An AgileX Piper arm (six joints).
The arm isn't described. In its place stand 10 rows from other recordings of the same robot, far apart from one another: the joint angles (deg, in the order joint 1, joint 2, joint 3, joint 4, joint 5, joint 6), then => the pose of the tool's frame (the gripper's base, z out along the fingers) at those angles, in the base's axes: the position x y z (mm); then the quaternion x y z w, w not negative.
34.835 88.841 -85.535 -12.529 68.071 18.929 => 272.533 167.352 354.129 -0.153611 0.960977 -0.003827 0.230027
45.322 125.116 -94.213 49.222 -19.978 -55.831 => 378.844 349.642 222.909 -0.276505 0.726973 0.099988 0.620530
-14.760 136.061 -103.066 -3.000 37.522 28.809 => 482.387 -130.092 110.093 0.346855 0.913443 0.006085 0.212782
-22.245 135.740 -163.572 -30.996 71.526 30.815 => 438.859 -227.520 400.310 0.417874 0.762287 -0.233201 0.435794
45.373 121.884 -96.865 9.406 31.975 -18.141 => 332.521 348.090 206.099 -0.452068 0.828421 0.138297 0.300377
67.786 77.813 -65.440 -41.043 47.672 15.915 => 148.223 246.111 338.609 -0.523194 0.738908 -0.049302 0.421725
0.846 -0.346 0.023 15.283 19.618 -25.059 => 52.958 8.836 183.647 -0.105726 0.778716 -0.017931 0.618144
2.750 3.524 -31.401 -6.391 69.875 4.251 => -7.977 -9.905 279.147 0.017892 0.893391 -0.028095 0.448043
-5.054 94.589 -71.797 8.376 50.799 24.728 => 339.583 -19.720 261.698 0.285511 0.938115 0.094880 0.171529
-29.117 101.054 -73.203 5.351 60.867 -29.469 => 302.156 -159.811 225.492 0.017394 0.997469 0.009828 0.068236
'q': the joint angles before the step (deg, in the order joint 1, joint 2, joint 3, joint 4, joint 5, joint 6). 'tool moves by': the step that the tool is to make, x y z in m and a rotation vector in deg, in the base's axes. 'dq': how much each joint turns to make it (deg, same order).
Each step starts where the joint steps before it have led.
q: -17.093, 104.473, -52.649, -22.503, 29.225, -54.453
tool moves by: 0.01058, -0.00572, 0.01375, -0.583, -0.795, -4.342
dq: -0.004, 0.118, -4.112, -0.254, 4.098, 3.607
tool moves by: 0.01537, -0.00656, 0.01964, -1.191, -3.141, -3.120
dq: 0.000, 0.000, -5.028, -0.555, 2.527, 2.927
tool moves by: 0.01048, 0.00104, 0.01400, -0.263, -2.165, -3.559
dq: 0.930, 0.020, -3.500, -0.489, 2.582, 4.302
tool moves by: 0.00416, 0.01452, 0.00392, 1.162, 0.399, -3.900
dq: 2.697, 0.064, -1.308, 0.114, 3.748, 5.764
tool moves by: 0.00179, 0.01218, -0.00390, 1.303, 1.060, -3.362
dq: 2.094, 0.726, -0.340, 0.391, 2.443, 4.783
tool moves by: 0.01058, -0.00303, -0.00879, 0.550, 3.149, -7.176
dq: 0.235, 4.125, -4.360, 0.000, 5.621, 5.928
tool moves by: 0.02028, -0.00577, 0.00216, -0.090, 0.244, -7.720
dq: -0.001, 4.343, -7.594, 0.370, 5.803, 5.936
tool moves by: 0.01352, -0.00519, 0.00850, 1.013, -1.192, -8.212
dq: -0.461, 2.473, -6.349, 1.846, 5.040, 5.530
